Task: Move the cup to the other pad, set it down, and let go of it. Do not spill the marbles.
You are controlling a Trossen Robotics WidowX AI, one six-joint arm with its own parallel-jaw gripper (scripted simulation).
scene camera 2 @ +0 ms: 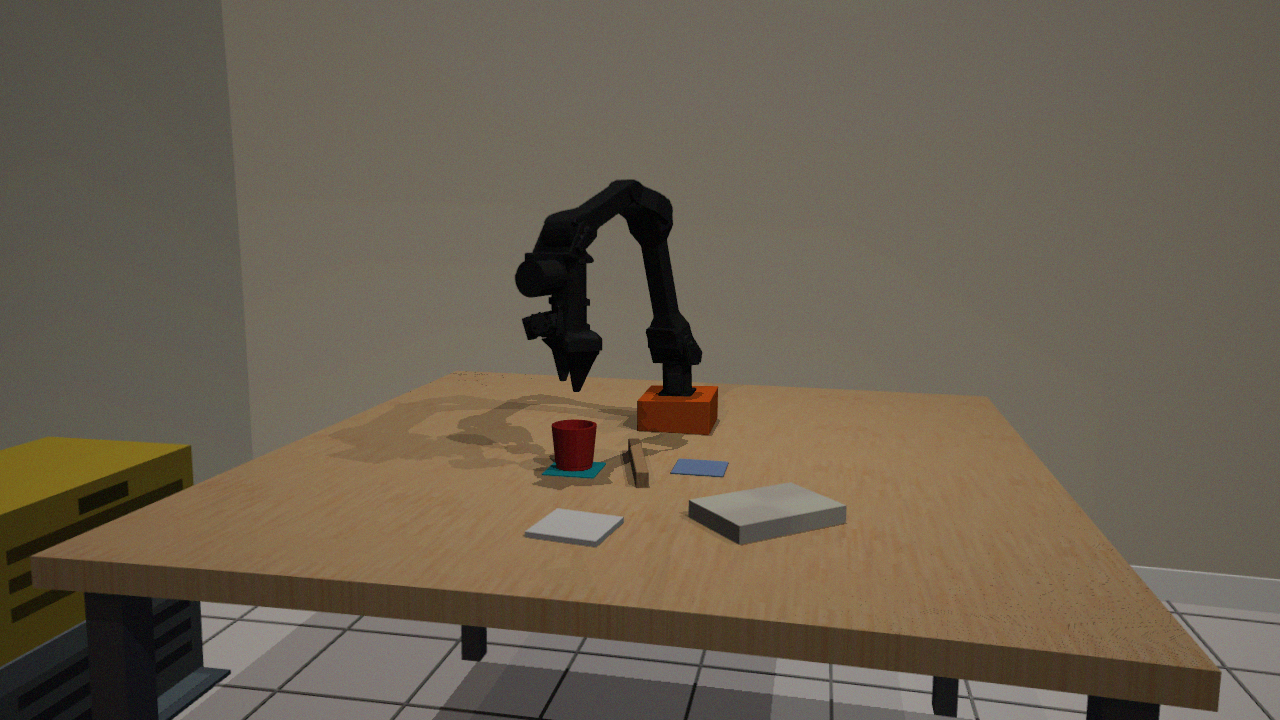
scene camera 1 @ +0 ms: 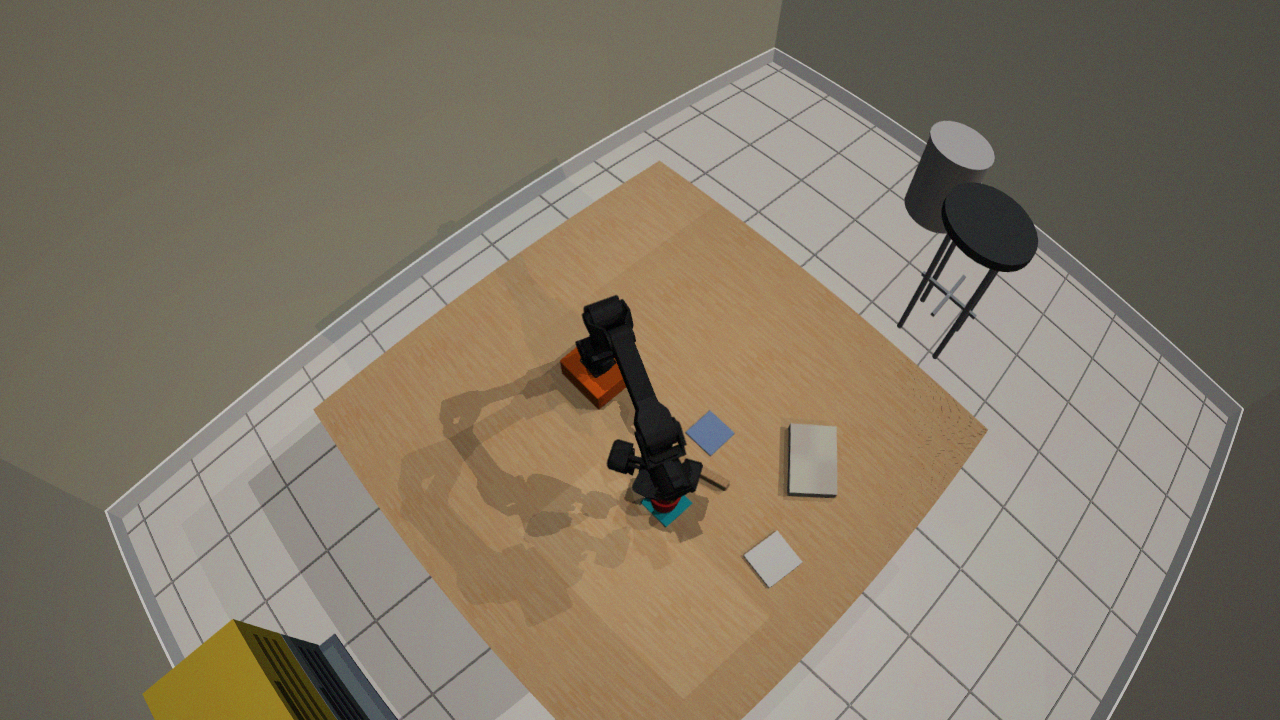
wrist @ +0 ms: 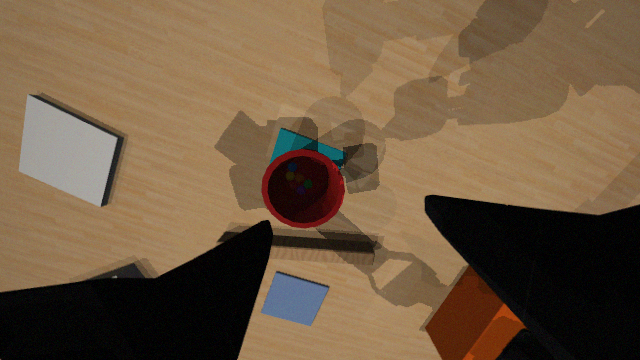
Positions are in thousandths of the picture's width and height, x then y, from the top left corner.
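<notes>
Scene camera 2: my gripper (scene camera 2: 445,537), open, holding nothing; white tile (scene camera 2: 455,734); thicker grey slab (scene camera 2: 587,716); red cup (scene camera 2: 449,612); low wooden bar (scene camera 2: 500,655). Scene camera 1: blue pad (scene camera 1: 554,601); white tile (scene camera 1: 604,777); thicker grey slab (scene camera 1: 635,638); my gripper (scene camera 1: 511,666). Wrist view: teal pad (wrist: 449,393); white tile (wrist: 95,412); my gripper (wrist: 541,599).
</notes>
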